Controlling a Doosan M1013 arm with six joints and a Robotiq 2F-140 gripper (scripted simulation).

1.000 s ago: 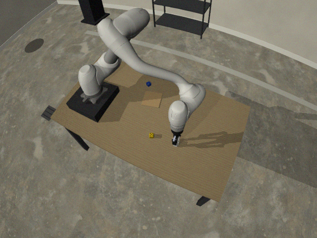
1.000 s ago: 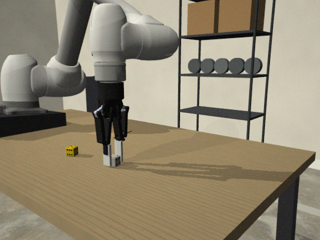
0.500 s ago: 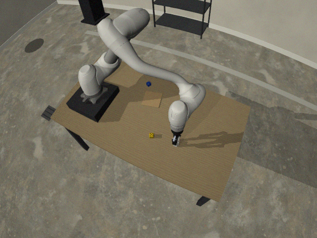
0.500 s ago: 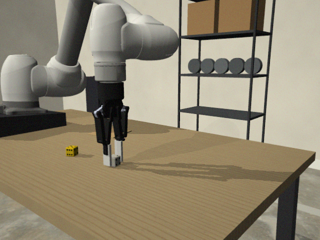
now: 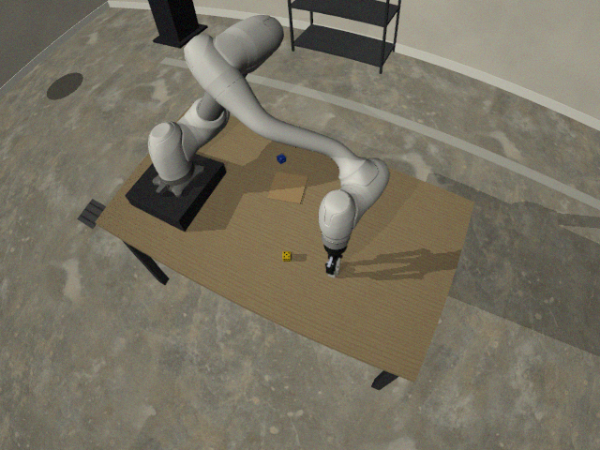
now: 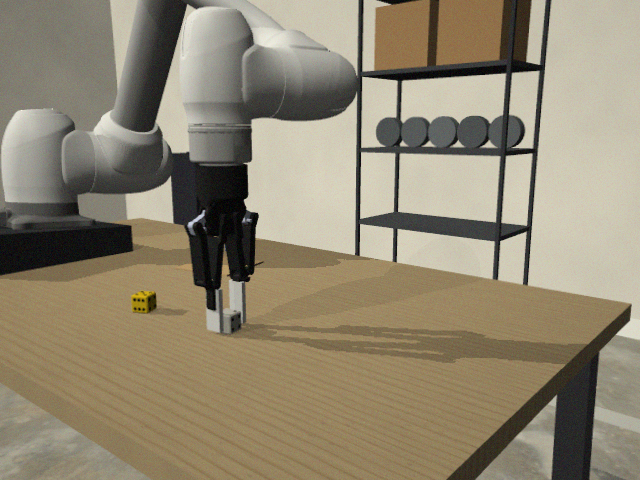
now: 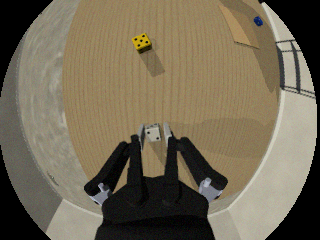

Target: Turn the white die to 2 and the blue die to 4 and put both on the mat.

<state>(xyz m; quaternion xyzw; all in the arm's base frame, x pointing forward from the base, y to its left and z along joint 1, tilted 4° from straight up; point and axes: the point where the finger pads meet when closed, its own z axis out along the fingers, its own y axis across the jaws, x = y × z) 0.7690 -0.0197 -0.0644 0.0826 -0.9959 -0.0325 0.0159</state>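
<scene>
Now: the white die 1 cm ahead of my hand and 2 cm below it. Round my hand: blue die: 45 cm behind, 35 cm to the left, 2 cm below; mat: 35 cm behind, 24 cm to the left, 4 cm below; yellow die: 18 cm behind, 4 cm to the right, 2 cm below.
</scene>
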